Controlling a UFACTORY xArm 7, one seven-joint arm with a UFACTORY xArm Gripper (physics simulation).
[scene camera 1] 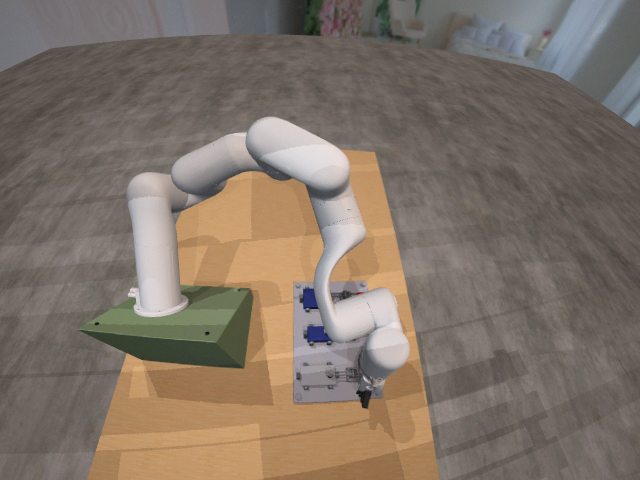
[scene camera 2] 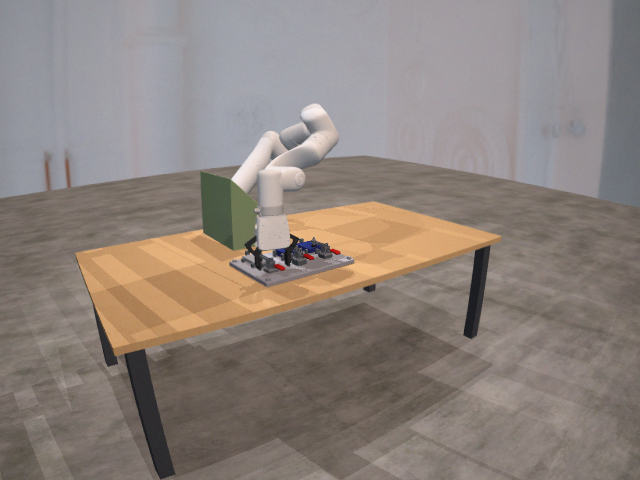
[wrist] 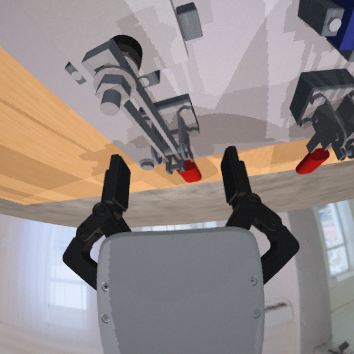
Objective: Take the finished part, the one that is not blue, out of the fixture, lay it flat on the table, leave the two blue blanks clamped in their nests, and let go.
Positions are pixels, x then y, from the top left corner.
Labels:
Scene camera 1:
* grey fixture plate: 342, 355
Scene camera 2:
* gripper: 273, 267
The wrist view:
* gripper: 173, 158
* clamp bar: 114, 64
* grey fixture plate: 241, 75

